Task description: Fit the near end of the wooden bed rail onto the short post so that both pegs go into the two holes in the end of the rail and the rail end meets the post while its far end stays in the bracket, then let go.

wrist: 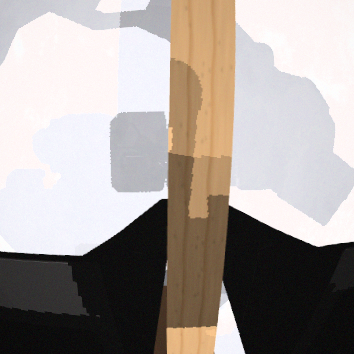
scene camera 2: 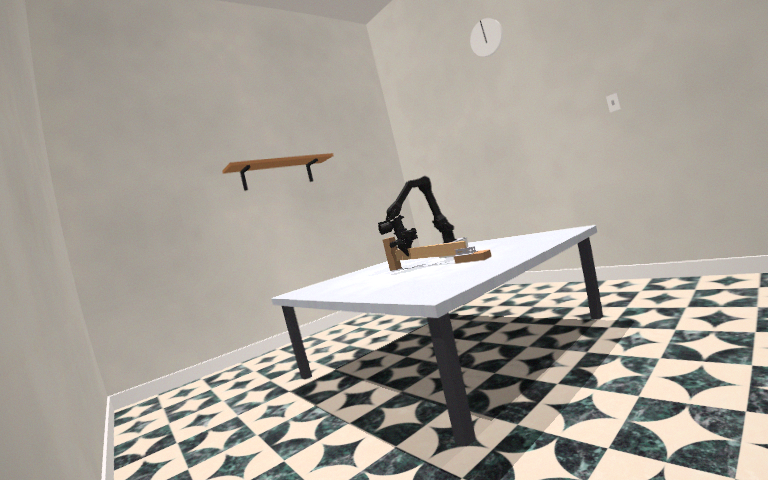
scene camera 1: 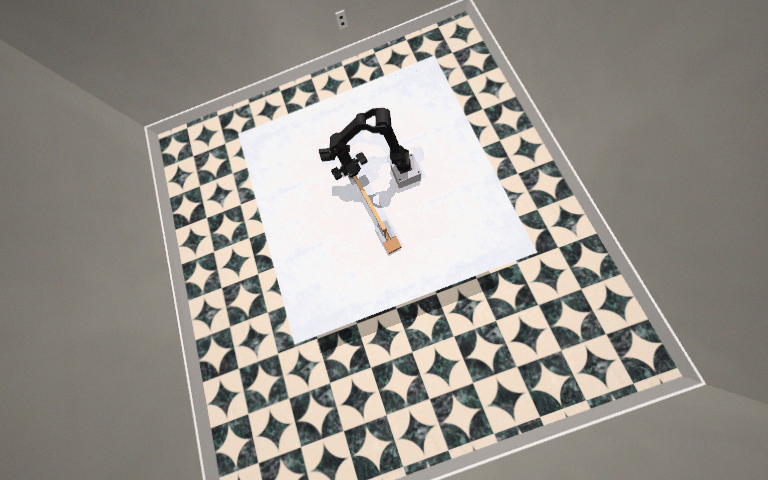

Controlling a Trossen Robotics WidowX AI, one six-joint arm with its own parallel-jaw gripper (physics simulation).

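Seen in the pictures: gripper, fingertip midpoint: (wrist: 187, 206) (scene camera 2: 409, 255) (scene camera 1: 354, 175); arm's base, link origin: (scene camera 2: 449, 241) (scene camera 1: 404, 166).
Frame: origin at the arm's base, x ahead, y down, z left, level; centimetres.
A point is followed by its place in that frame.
The wooden bed rail (scene camera 1: 370, 204) {x 23.4, y -2.0, z 14.0 cm} (scene camera 2: 434, 250) {x 24.7, y 0.6, z 11.2 cm} (wrist: 202, 120) {x 25.9, y -2.4, z -2.5 cm} is a long, light-brown bar held above the table. My gripper (scene camera 1: 352, 172) {x 26.4, y 1.5, z -6.2 cm} (scene camera 2: 405, 249) {x 26.4, y 1.5, z -6.2 cm} (wrist: 187, 206) {x 26.4, y 1.5, z -6.2 cm} is shut on the rail close to its end at the post, a dark finger on each side. The short post (scene camera 2: 394, 263) {x 29.8, y 4.3, z -16.4 cm} stands upright beside the gripper in scene camera 2; in scene camera 1 the arm hides it. The rail's far end is at the pale bracket (scene camera 2: 465, 250) {x 22.2, y 2.7, z 29.0 cm}, though its exact seating is too small to tell. The pegs, the holes and any gap at the post are hidden.
An orange-brown block (scene camera 1: 391, 244) {x 20.4, y 4.5, z 35.9 cm} (scene camera 2: 472, 256) {x 24.2, y 5.6, z 34.1 cm} lies beside the bracket at the far end of the rail. The arm's grey base (scene camera 1: 407, 174) {x 0.0, y -0.1, z 4.8 cm} stands on the white table (scene camera 1: 317, 271) {x 62.4, y 8.0, z 35.1 cm} (scene camera 2: 368, 294) {x 74.9, y 8.0, z 19.7 cm}, to one side of the rail. A wall shelf (scene camera 2: 277, 162) hangs behind.
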